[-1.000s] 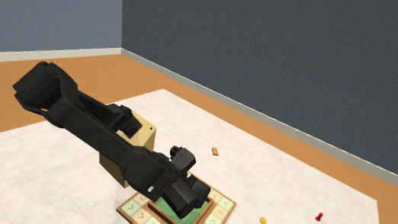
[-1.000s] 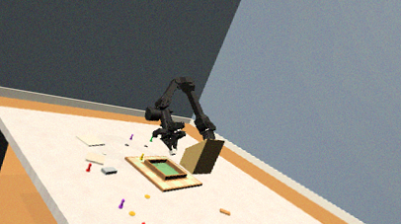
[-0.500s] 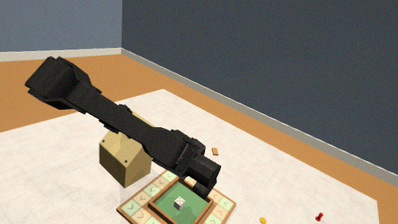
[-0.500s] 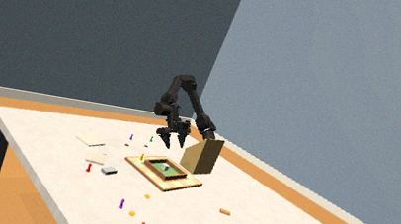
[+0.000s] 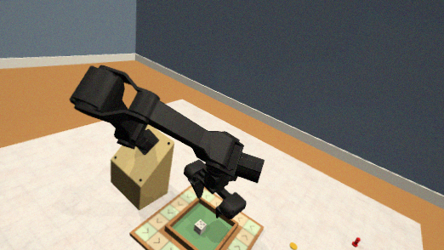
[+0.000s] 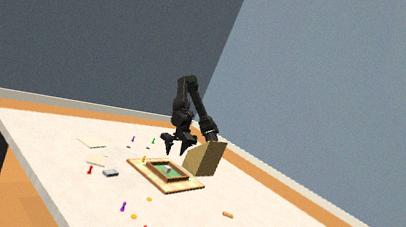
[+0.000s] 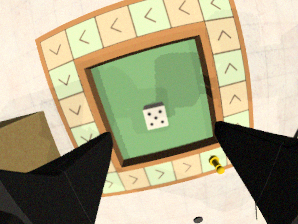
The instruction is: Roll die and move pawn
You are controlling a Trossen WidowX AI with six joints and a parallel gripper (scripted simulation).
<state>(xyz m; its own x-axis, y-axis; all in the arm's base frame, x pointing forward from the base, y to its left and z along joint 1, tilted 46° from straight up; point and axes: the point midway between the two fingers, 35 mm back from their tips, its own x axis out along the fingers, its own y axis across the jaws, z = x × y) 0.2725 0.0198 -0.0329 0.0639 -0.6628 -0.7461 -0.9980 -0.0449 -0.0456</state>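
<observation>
Now: the yellow pawn 10 cm to the right of my gripper tip, 8 cm below it and 8 cm ahead of it. From my gripper tip the other things lie so: white die (8 cm below, 1 cm to the right); green dice tray (10 cm below); grey block (30 cm ahead, 10 cm below, 2 cm to the left).
</observation>
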